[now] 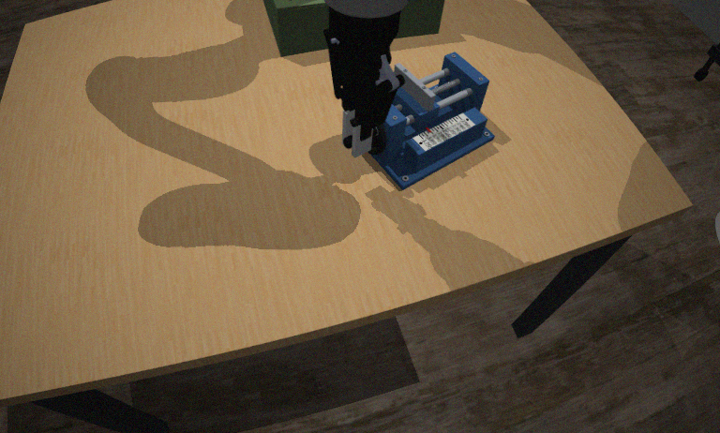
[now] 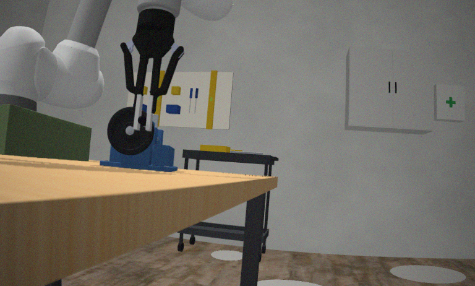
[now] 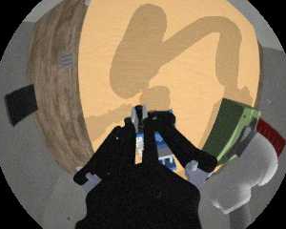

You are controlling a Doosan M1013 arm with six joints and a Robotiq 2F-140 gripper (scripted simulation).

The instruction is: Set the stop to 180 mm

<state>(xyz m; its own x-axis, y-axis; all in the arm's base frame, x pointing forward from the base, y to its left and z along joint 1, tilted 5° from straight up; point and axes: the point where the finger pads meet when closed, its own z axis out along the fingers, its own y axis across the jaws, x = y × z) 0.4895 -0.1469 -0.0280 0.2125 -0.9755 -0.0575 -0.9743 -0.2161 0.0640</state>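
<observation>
The stop plate is 40 mm behind my hand, 110 mm to the left of it and 20 mm below it. The rest, counted from my hand: handwheel 10 mm behind, 20 mm to the left, 20 mm below.
</observation>
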